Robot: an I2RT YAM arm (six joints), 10 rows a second.
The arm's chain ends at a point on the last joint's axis. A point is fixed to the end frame.
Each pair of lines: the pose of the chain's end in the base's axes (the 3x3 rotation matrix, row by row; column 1 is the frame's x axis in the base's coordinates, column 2 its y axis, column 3 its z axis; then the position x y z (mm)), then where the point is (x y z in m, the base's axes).
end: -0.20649 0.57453 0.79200; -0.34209 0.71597 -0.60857; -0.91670 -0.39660 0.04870; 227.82 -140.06 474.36
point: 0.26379 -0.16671 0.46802
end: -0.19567 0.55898 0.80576; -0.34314 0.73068 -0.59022; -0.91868 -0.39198 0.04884; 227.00 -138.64 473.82
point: 0.26360 -0.16442 0.46749
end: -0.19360 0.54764 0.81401; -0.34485 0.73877 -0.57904; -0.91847 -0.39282 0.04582; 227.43 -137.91 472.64
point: 0.26437 -0.16318 0.46618
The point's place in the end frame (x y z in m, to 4 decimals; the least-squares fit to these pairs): 0.0075 0.0041 0.0444
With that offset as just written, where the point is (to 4 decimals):
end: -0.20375 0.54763 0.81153; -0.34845 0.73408 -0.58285; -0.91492 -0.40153 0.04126; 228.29 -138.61 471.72
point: 0.2650 -0.1641 0.4650
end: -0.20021 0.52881 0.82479; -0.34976 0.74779 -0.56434; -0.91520 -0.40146 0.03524; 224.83 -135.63 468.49
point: 0.2621 -0.1602 0.4615
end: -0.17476 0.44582 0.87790; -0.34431 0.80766 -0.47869; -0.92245 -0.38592 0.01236; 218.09 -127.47 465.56
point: 0.2576 -0.1480 0.4576
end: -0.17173 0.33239 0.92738; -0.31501 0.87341 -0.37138; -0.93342 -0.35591 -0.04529; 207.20 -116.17 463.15
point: 0.2485 -0.1314 0.4527
